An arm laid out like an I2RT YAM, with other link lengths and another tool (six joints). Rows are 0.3 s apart.
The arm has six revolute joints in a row. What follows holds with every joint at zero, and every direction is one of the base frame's. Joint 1 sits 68 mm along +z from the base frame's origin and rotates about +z. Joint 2 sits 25.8 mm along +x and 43.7 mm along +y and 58.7 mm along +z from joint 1 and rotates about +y. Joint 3 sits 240.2 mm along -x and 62.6 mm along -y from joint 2 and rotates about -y. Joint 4 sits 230.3 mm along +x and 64.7 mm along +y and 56.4 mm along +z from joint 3 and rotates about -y. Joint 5 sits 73.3 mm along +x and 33.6 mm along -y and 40.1 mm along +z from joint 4 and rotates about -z. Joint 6 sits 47 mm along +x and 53.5 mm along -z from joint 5 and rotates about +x. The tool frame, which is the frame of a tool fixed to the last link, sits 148 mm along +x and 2 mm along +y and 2 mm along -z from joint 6; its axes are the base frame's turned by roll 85.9, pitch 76 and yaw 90 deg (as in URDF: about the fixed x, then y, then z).
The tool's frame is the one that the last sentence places.
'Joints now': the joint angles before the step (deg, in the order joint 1, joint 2, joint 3, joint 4, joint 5, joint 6). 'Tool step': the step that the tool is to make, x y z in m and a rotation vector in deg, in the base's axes. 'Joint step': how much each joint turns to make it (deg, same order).
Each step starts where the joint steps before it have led.
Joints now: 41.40, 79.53, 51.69, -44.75, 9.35, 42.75
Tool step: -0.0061, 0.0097, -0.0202, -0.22, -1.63, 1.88
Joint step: 3.48, 1.08, -4.70, 6.62, 1.70, 1.15
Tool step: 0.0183, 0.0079, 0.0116, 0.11, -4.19, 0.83
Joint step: 0.19, 0.57, 1.87, 2.09, 2.49, -1.62
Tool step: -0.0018, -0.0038, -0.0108, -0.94, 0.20, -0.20
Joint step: 0.11, 0.87, -1.85, 1.88, 0.60, 0.11
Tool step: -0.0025, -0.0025, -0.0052, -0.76, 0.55, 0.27
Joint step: 0.04, 0.47, -0.65, 0.27, 0.06, -0.28
